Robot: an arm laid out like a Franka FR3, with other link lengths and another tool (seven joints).
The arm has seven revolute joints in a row. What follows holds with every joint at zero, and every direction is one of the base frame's.
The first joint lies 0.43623 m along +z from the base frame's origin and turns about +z.
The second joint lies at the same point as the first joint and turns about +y.
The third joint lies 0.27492 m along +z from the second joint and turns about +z.
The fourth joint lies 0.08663 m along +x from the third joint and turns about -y.
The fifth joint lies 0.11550 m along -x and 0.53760 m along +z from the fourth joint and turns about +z.
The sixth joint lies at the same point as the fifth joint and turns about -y.
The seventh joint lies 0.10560 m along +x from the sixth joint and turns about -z.
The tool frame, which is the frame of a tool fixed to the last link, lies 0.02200 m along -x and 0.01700 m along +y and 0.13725 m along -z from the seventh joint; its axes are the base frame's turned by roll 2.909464, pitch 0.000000 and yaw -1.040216 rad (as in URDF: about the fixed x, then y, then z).
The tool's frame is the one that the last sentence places.
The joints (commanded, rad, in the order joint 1, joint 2, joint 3, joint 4, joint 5, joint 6, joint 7), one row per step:
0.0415, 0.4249, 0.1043, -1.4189, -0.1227, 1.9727, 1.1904
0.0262, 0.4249, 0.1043, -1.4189, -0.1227, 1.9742, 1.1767
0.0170, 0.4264, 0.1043, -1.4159, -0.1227, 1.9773, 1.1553
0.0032, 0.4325, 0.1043, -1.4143, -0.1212, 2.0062, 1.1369
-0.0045, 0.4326, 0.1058, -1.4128, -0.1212, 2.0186, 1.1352
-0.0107, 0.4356, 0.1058, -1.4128, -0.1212, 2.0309, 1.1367
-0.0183, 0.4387, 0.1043, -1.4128, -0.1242, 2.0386, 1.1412
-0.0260, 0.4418, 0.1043, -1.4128, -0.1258, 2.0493, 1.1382
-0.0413, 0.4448, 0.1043, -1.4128, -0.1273, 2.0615, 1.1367
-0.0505, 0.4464, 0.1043, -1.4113, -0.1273, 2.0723, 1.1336
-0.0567, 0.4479, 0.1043, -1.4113, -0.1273, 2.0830, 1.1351
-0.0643, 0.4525, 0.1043, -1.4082, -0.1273, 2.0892, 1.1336
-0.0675, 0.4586, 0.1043, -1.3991, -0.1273, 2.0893, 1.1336
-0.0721, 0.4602, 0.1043, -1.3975, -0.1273, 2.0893, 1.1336
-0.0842, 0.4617, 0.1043, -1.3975, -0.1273, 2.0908, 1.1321
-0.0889, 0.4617, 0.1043, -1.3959, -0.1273, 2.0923, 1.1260
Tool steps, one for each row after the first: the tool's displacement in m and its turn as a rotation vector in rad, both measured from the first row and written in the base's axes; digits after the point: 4 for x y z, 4 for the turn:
0.0017, -0.0131, 0.0001, -0.0017, -0.0008, -0.0016
0.0031, -0.0209, 0.0012, -0.0040, -0.0042, 0.0104
0.0081, -0.0320, 0.0007, -0.0015, -0.0271, 0.0164
0.0103, -0.0372, 0.0033, 0.0004, -0.0407, 0.0125
0.0125, -0.0423, 0.0024, 0.0020, -0.0499, 0.0057
0.0144, -0.0502, 0.0006, 0.0000, -0.0550, -0.0062
0.0164, -0.0568, -0.0007, -0.0010, -0.0624, -0.0097
0.0189, -0.0701, -0.0017, -0.0019, -0.0716, -0.0222
0.0208, -0.0780, -0.0006, -0.0015, -0.0820, -0.0276
0.0225, -0.0833, -0.0004, -0.0005, -0.0912, -0.0345
0.0242, -0.0900, -0.0015, -0.0002, -0.0958, -0.0404
0.0261, -0.0931, -0.0006, 0.0004, -0.0989, -0.0440
0.0266, -0.0972, -0.0009, 0.0003, -0.0989, -0.0487
0.0271, -0.1079, -0.0020, -0.0004, -0.0988, -0.0592
0.0275, -0.1121, -0.0007, -0.0016, -0.1015, -0.0579

